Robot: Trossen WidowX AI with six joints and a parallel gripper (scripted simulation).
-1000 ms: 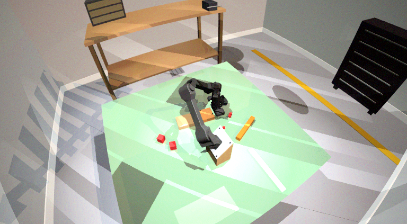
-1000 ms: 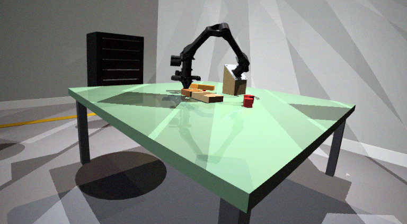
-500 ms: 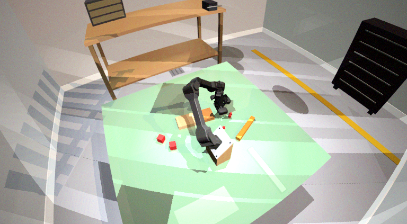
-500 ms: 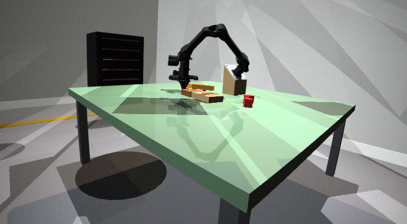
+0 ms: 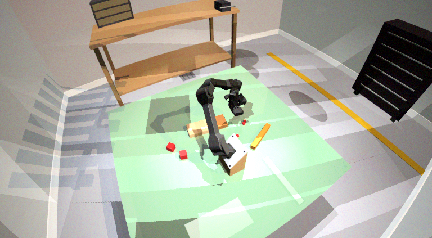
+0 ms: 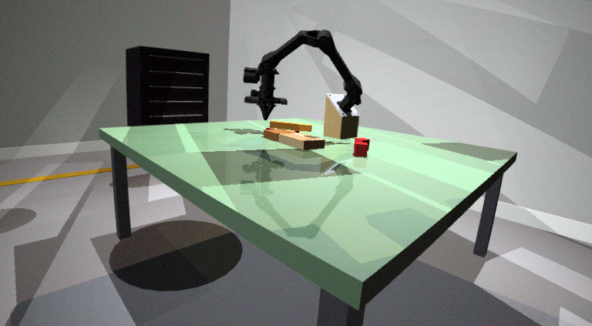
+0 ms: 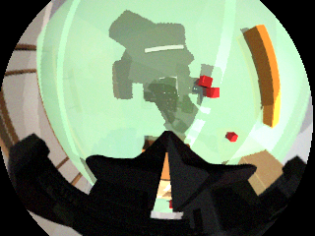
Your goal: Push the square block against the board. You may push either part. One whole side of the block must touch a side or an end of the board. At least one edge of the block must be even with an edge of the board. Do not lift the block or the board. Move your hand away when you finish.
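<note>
Right now my gripper tip is 110 mm to the right of the orange square block, 50 mm above it and 20 mm short of it. From my gripper tip the other things lie so: long bar: 240 mm behind, 60 mm to the right, 50 mm below; then tan board: 240 mm to the left, 50 mm below, 40 mm ahead.
</note>
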